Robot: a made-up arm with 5 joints.
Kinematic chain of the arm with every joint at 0, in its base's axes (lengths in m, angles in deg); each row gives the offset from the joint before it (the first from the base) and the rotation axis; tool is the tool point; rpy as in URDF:
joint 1: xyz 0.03 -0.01 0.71 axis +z
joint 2: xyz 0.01 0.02 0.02 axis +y
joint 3: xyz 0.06 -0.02 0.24 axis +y
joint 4: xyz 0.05 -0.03 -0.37 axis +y
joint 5: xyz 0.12 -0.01 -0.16 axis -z
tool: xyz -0.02 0 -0.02 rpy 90 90 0
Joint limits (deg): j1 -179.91..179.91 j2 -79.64..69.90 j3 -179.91..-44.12 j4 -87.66..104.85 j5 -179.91..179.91
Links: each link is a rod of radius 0.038 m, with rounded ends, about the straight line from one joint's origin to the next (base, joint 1, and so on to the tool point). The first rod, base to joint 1, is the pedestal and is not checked.
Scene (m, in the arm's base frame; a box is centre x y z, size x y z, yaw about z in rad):
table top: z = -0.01
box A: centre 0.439 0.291 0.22 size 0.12 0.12 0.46 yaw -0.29
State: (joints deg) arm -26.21 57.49 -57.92 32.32 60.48
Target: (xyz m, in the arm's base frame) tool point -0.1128 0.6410 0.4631
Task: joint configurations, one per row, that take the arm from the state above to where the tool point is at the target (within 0.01 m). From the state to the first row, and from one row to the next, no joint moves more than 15 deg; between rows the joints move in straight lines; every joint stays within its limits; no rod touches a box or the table.
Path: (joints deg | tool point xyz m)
1: -13.29 52.42 -62.45 28.76 65.86 | 0.4129 -0.1228 0.2668
2: -0.37 47.35 -66.99 25.20 71.24 | 0.5241 -0.0343 0.3266
3: 12.56 42.28 -71.52 21.65 76.62 | 0.5990 0.0957 0.4056
4: 25.48 37.21 -76.06 18.09 82.00 | 0.6231 0.2503 0.5013
5: 38.40 32.14 -80.59 14.53 87.38 | 0.5893 0.4078 0.6104
6: 51.32 27.07 -85.12 10.97 92.76 | 0.5001 0.5452 0.7290
7: 64.56 32.09 -85.71 13.75 85.54 | 0.3583 0.6335 0.6600
8: 77.80 37.12 -86.29 16.53 78.31 | 0.2000 0.6797 0.5920
9: 91.03 42.14 -86.88 19.31 71.09 | 0.0386 0.6816 0.5263
10: 104.27 47.16 -87.47 22.09 63.87 | -0.1128 0.6410 0.4632

